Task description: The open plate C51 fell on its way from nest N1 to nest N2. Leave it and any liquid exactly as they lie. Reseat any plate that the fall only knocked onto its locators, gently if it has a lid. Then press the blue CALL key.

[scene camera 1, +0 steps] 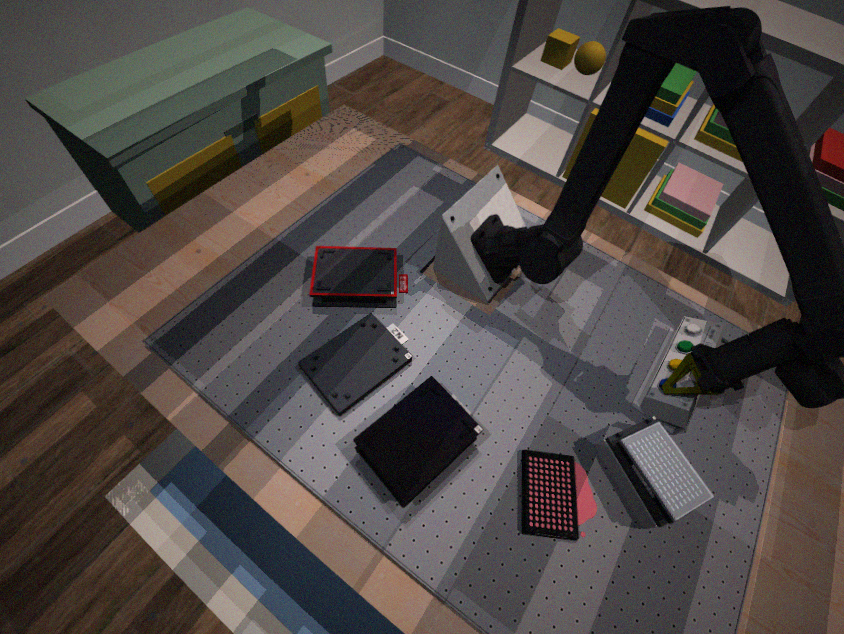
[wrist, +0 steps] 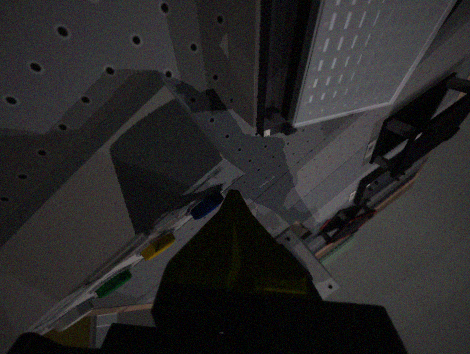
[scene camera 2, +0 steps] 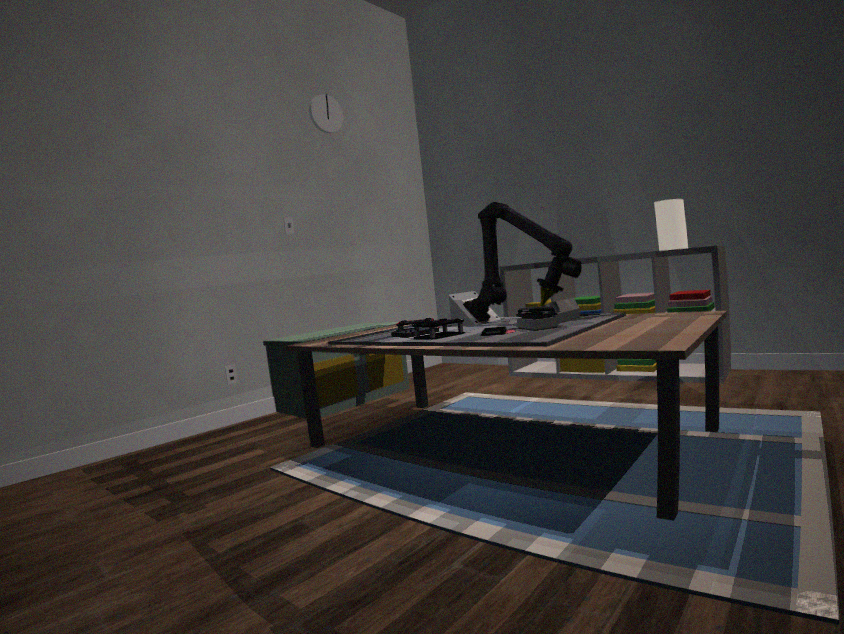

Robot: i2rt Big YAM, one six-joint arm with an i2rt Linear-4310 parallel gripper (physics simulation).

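Frame: origin at the arm's base, x left, y up, z ahead, level; centimetres.
Where they show: gripper, between the fingertips: point(scene camera 1: 663, 390) point(wrist: 232, 196) point(scene camera 2: 541, 306); arm's base, origin of its link: point(scene camera 1: 493, 249) point(scene camera 2: 476, 311).
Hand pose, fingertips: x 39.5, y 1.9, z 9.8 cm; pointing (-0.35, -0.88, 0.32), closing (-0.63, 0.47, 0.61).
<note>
Things, the pixels of their top centre, and the offset from my fingertips. Level surfaces: height alone.
- fallen open plate C51, centre of its top: point(scene camera 1: 550, 492) point(scene camera 2: 494, 329) dy -5.6, dx -7.6, dz +24.5 cm
- grey perforated mat, height of its surface: dy -7.0 cm
- pink puddle, centre of its top: point(scene camera 1: 585, 505) dy -6.9, dx -1.7, dz +22.6 cm
- white lidded plate, centre of its top: point(scene camera 1: 670, 466) point(scene camera 2: 535, 304) dy +1.7, dx +4.3, dz +13.0 cm
- grey key box, centre of its top: point(wrist: 105, 288) point(scene camera 1: 699, 358) point(scene camera 2: 558, 300) dy +1.3, dx +3.2, dz -9.2 cm
- black plate, centre of its top: point(scene camera 1: 419, 433) point(wrist: 441, 136) point(scene camera 2: 437, 320) dy -1.1, dx -29.3, dz +30.6 cm
- bare dark nest, centre of its top: point(scene camera 1: 355, 356) point(wrist: 389, 182) point(scene camera 2: 414, 327) dy -4.2, dx -46.4, dz +25.6 cm
- red-framed nest, centre of its top: point(scene camera 1: 354, 268) point(wrist: 353, 229) point(scene camera 2: 415, 319) dy -2.5, dx -58.3, dz +11.8 cm
The fallen open plate C51 point(scene camera 1: 548, 492) is black with pink wells and lies flat on the grey perforated mat point(scene camera 1: 476, 559). A pink puddle point(scene camera 1: 586, 500) lies at its right edge. A white lidded plate point(scene camera 1: 665, 469) point(wrist: 365, 49) sits tilted on its black nest point(scene camera 1: 631, 471). The grey key box point(scene camera 1: 671, 408) has white, green point(scene camera 1: 684, 346) point(wrist: 112, 283), yellow point(wrist: 158, 245) and blue CALL keys point(scene camera 1: 661, 384) point(wrist: 206, 204). My gripper point(scene camera 1: 674, 380) point(wrist: 232, 196) point(scene camera 2: 543, 300) is shut and empty. Its yellow fingertips are right at the blue key. I cannot tell whether they touch it.
A black plate point(scene camera 1: 416, 438), a bare dark nest point(scene camera 1: 354, 361) and a red-framed nest point(scene camera 1: 354, 271) lie on the mat's left half. A grey wedge stand point(scene camera 1: 470, 232) stands by the arm's base. A shelf unit point(scene camera 1: 510, 74) and a green cabinet point(scene camera 1: 177, 102) stand behind.
</note>
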